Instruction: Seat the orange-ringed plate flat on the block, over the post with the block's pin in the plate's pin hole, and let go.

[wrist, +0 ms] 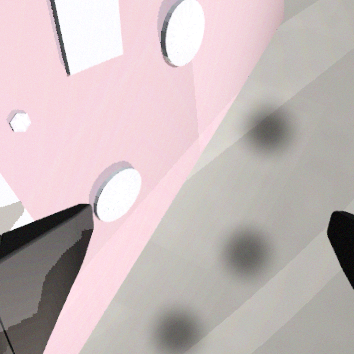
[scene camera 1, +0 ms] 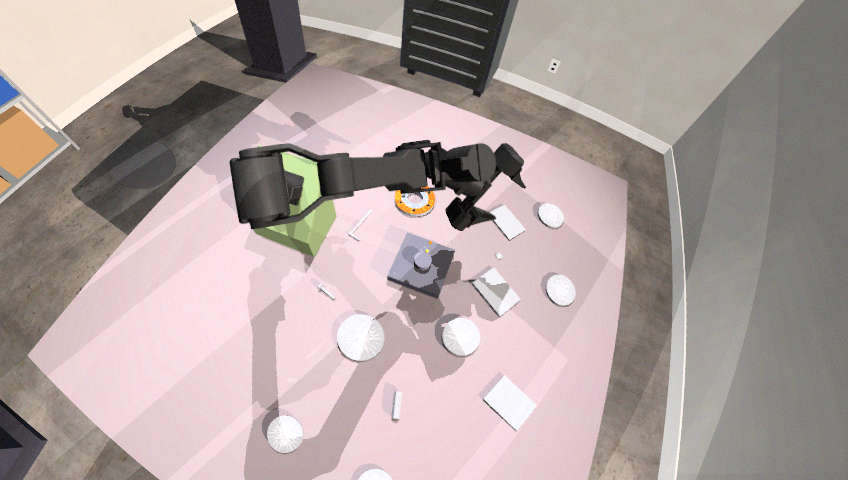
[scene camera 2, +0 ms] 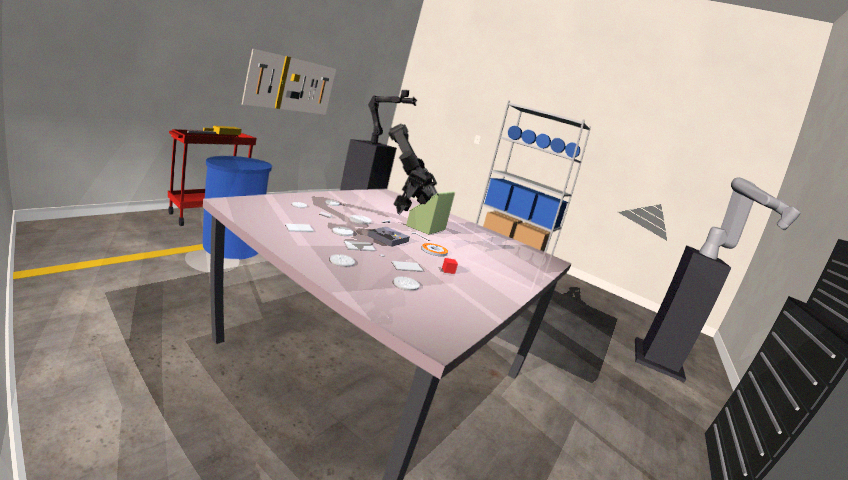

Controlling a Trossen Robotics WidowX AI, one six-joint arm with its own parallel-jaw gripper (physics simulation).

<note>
The gripper [scene camera 1: 509,202] is open, with nothing in its grasp. Also in view: a grey block [scene camera 1: 403,271].
The gripper is seen too in the wrist view [wrist: 213,219] and in scene camera 2 [scene camera 2: 403,206].
</note>
